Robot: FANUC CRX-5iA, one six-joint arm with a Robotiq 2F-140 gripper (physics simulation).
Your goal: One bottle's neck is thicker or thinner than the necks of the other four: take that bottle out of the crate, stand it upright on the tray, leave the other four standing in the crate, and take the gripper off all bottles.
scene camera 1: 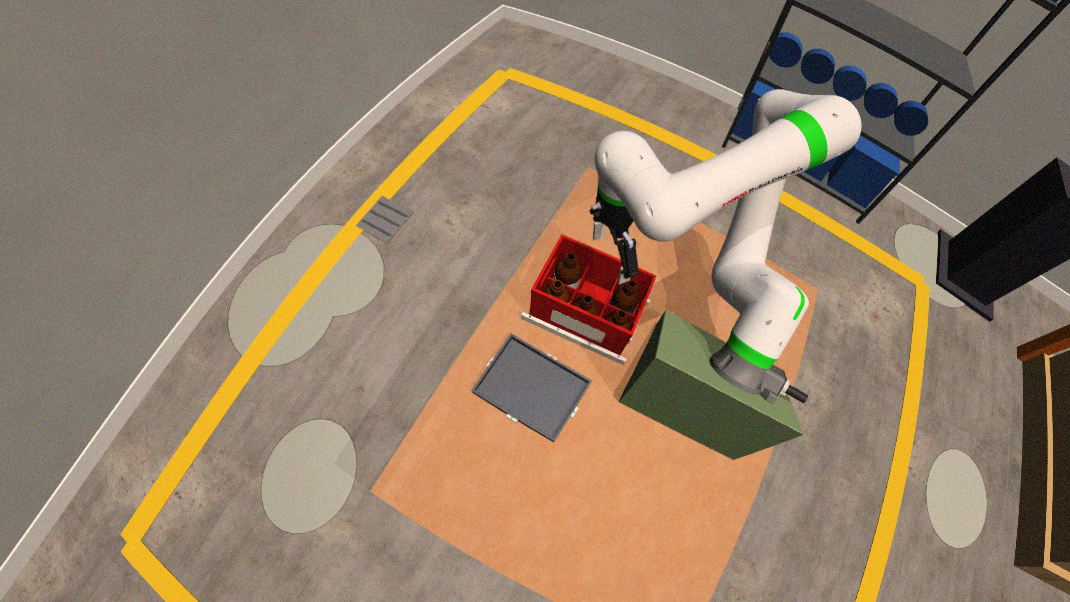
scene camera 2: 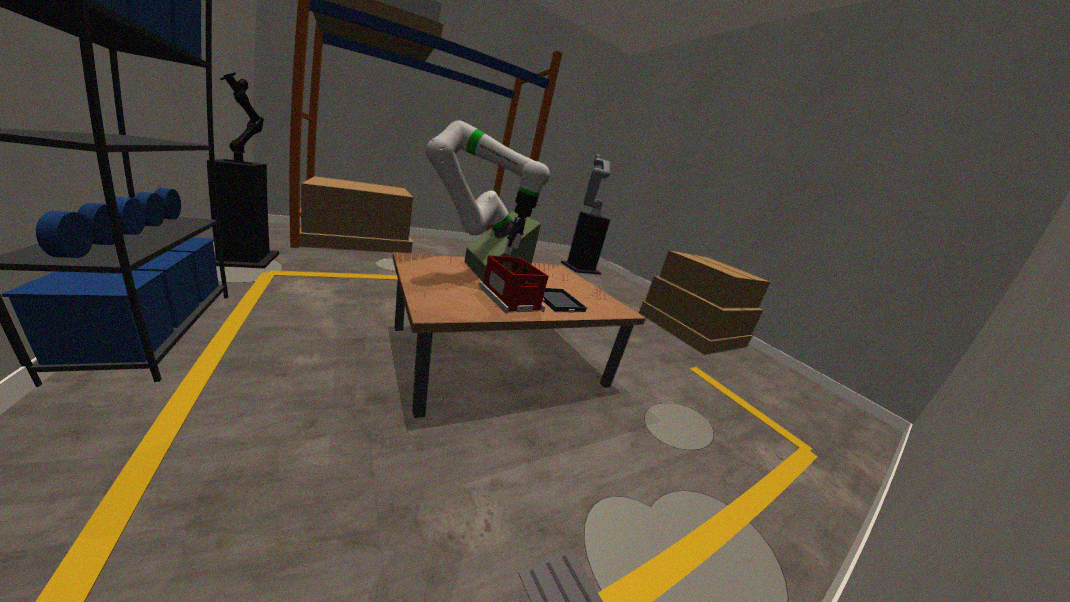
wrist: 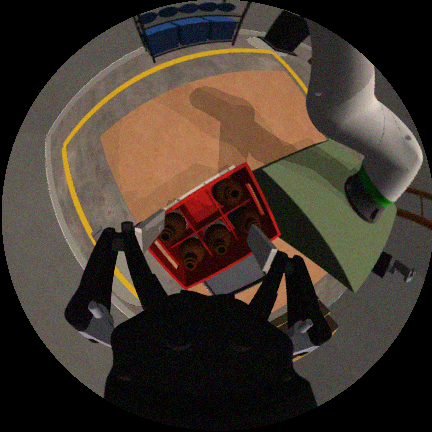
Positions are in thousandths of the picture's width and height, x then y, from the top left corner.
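Observation:
There's a grey tray (scene camera 1: 498,644) here, and my gripper (scene camera 1: 571,429) can be seen as well. My gripper's open and holding nothing, and the wrist view has the gripper (wrist: 480,524) too.

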